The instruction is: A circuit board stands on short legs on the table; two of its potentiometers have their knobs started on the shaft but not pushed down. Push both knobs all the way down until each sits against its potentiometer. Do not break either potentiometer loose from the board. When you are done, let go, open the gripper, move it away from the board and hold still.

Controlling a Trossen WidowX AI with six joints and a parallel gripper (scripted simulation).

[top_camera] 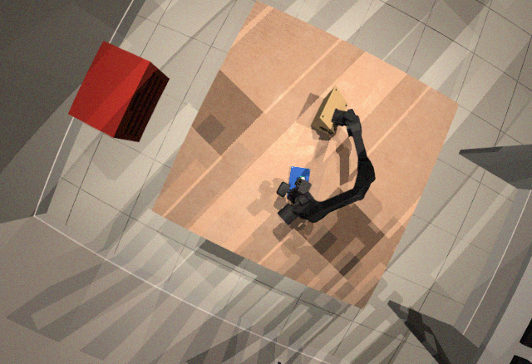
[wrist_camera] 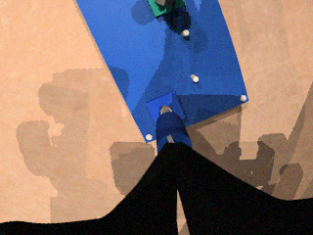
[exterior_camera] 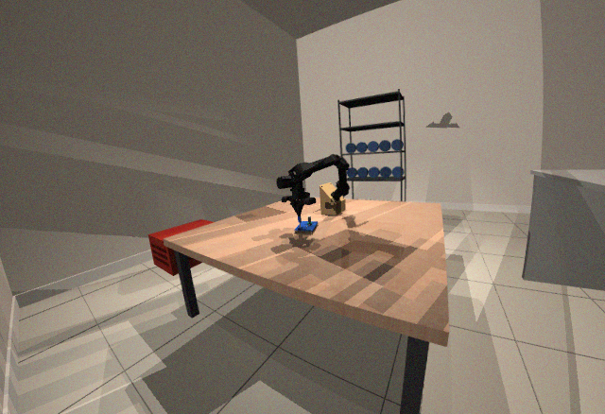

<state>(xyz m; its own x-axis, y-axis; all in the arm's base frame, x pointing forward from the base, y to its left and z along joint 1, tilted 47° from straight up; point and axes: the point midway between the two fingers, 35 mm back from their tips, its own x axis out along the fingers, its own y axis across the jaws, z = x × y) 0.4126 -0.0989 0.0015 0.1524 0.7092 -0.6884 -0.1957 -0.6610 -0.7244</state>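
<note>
Now: the dark knob 1 cm below my gripper tip. Also, from my gripper tip: grey knob: 9 cm behind, 4 cm below, 2 cm to the left; green potentiometer: 9 cm behind, 5 cm below, 2 cm to the left.
</note>
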